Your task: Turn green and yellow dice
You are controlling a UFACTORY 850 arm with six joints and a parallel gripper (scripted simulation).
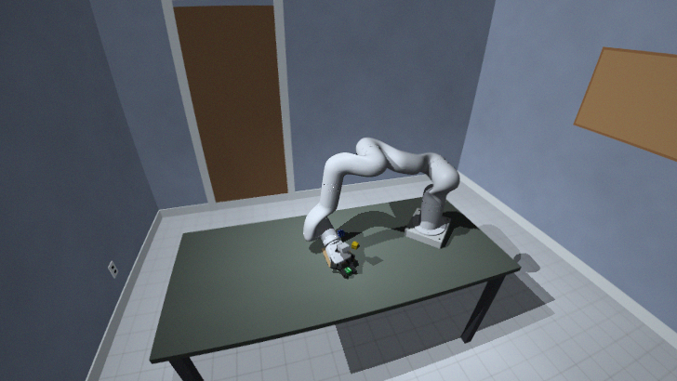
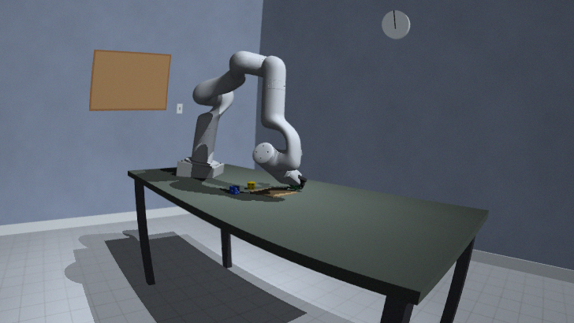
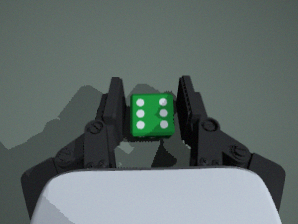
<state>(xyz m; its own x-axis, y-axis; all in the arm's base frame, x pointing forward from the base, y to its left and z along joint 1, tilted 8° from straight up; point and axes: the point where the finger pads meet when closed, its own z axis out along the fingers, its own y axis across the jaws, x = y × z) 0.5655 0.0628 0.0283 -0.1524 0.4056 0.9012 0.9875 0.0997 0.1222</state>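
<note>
Now: hand 10 mm above the green die. Also, from my hand: tan mat (140 mm to the right, 20 mm below, 20 mm behind); yellow die (150 mm to the right, 130 mm behind, 10 mm below); blue die (270 mm to the right, 110 mm behind, 10 mm below).
</note>
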